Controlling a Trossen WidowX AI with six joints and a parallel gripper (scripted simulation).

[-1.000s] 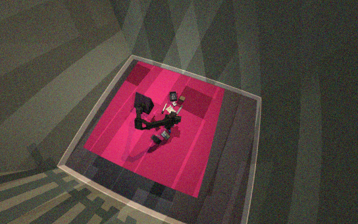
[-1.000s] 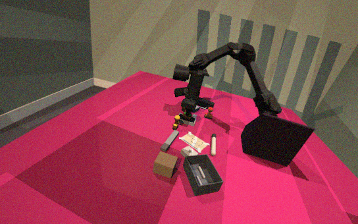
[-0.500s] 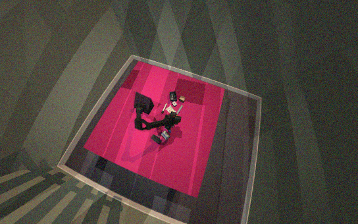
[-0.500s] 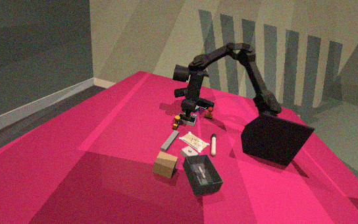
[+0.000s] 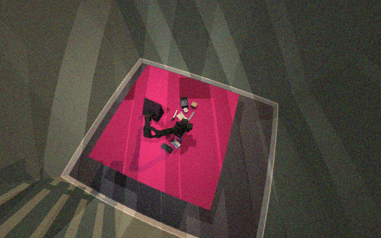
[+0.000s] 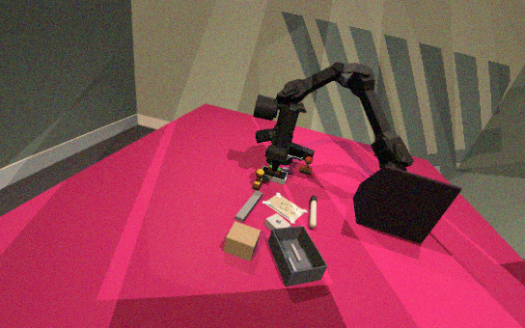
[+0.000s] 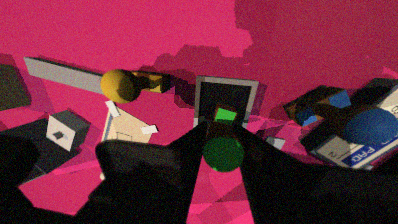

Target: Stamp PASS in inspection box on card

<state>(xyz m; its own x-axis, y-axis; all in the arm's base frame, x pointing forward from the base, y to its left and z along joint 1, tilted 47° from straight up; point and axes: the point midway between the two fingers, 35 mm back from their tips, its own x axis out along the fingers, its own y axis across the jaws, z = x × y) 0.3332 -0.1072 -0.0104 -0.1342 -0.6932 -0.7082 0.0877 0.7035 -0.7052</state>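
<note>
The green-topped stamp lies right at my gripper tip. Round my gripper tip: yellow-knobbed stamp 40 mm ahead, 80 mm to the left, 20 mm below; then blue-knobbed stamp 20 mm ahead, 90 mm to the right, 20 mm below; then dark ink pad 30 mm below.
</note>
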